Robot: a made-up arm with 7 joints.
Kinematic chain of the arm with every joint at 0, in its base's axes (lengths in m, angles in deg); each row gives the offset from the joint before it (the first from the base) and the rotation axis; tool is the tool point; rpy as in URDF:
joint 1: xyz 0 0 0 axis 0.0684 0.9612 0.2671
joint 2: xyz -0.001 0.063 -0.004 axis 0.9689 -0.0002 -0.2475
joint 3: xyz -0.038 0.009 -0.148 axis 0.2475 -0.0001 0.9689
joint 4: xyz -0.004 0 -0.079 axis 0.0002 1 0
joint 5: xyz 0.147 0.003 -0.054 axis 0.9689 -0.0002 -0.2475
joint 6: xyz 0.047 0 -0.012 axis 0.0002 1 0
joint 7: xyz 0.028 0 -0.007 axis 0.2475 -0.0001 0.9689
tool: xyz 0 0 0 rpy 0 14.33 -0.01
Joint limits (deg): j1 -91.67..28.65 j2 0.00..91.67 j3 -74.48..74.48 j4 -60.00..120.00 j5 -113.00..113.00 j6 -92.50..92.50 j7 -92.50..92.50
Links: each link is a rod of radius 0.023 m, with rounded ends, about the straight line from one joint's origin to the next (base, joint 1, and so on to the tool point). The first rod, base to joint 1, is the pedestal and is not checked.
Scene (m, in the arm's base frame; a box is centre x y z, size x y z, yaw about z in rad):
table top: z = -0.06
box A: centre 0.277 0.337 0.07 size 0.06 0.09 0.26 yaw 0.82
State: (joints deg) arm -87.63 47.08 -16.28 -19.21 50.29 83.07 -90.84
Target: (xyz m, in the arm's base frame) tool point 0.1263 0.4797 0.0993
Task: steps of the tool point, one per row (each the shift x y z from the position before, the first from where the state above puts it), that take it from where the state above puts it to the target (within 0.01 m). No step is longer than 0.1 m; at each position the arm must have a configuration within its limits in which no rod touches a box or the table.
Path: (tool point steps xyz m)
1: -0.0240 0.0717 0.0363
2: -0.0440 0.0676 0.0240
3: -0.0585 0.0582 0.0096
4: -0.0662 0.0462 -0.0049
5: -0.0671 0.0333 -0.0181
6: 0.0493 0.0261 0.0061
7: 0.0447 0.0277 -0.0149
8: 0.0307 0.0286 -0.0327
9: 0.0099 0.0271 -0.0432
10: -0.0136 0.0227 -0.0443

